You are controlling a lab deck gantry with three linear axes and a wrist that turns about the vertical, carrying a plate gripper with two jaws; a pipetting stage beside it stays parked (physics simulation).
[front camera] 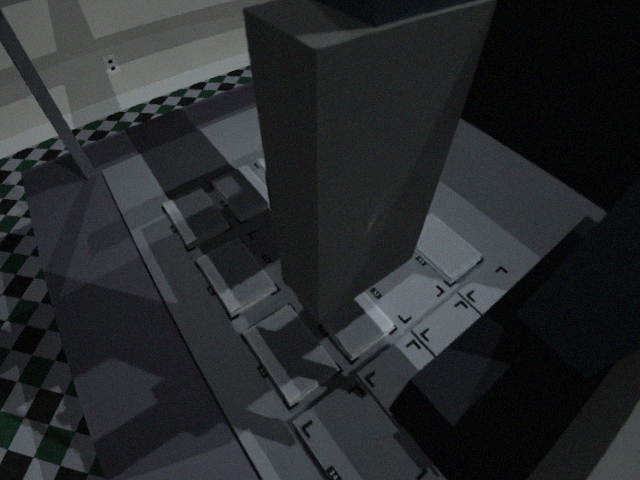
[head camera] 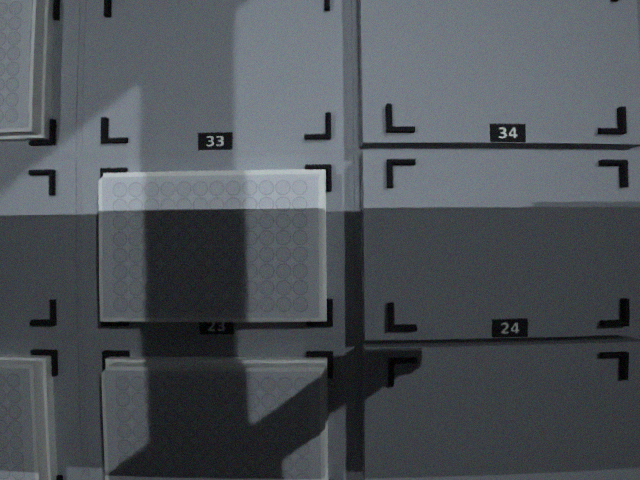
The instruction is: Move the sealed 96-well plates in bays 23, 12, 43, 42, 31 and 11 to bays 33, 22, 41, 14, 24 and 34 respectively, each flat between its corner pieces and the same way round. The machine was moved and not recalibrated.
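Pixels of known places: robot's base, origin of the base link: (front camera: 165,208).
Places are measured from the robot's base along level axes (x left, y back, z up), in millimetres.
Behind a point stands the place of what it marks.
A pale sealed plate (front camera: 369,330) {x 152, y -436, z 14 mm} (head camera: 211,248) {x 147, y -391, z 14 mm} lies in bay 23. Bay 33 (front camera: 408,295) {x 249, y -424, z 0 mm} (head camera: 186,77) {x 247, y -372, z 0 mm}, bay 34 (head camera: 491,72) {x 243, y -545, z 15 mm} and bay 24 (head camera: 491,263) {x 137, y -543, z 14 mm} hold no plate. In the front view, plates lie in bay 12 (front camera: 235,276) {x 38, y -234, z 14 mm}, bay 11 (front camera: 199,217) {x 44, y -78, z 14 mm} and bay 43 (front camera: 449,248) {x 365, y -406, z 14 mm}. The bay 12 plate (head camera: 18,413) {x 53, y -277, z 14 mm} is cut off at the head view's left edge. A plate (front camera: 254,180) {x 178, y -53, z 14 mm} in bay 31 is mostly behind the gantry column. Bay 14 (front camera: 351,428) {x 45, y -525, z 15 mm} has no plate in its visible part. Bays 42 and 41 are hidden. My gripper does not show in either view.
The large grey gantry column (front camera: 361,155) {x 52, y -478, z 413 mm} covers the middle of the deck in the front view. Other plates lie in bay 13 (front camera: 292,351) {x 43, y -394, z 14 mm} (head camera: 206,423) {x 50, y -386, z 14 mm}, bay 21 (front camera: 240,198) {x 130, y -82, z 14 mm} and bay 32 (head camera: 12,67) {x 251, y -274, z 14 mm}. A dark machine body (front camera: 584,294) {x 85, y -574, z 396 mm} overhangs the right side. Strong shadows cross the deck.
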